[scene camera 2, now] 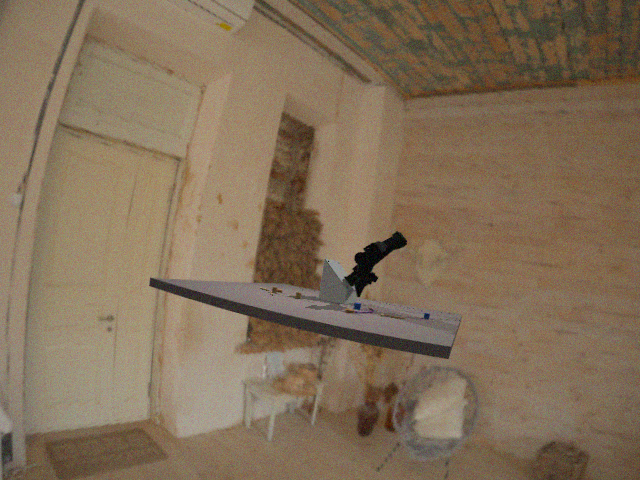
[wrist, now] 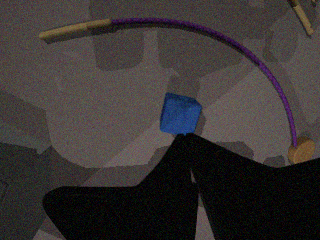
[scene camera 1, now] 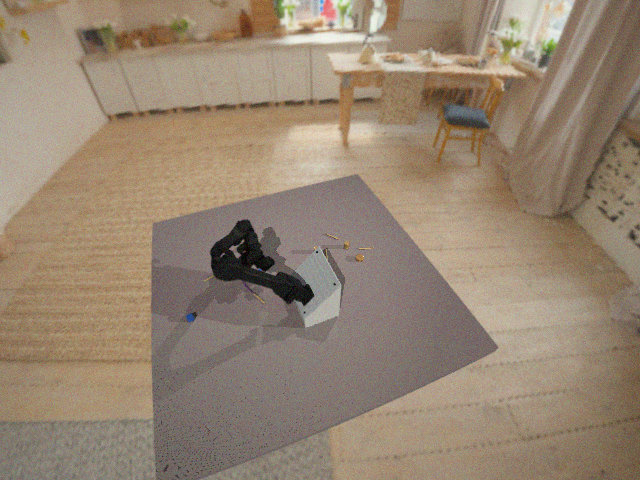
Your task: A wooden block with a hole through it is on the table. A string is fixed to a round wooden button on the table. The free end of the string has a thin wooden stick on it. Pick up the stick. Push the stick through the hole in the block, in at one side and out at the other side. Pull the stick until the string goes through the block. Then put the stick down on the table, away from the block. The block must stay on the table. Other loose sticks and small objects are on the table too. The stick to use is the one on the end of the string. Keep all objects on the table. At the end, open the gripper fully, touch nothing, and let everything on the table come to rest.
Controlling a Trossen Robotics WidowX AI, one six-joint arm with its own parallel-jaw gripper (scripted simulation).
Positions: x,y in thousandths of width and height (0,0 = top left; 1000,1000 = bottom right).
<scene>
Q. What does the gripper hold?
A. Nothing.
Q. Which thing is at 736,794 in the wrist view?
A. The gripper.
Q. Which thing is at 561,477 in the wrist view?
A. A blue cube.
</scene>
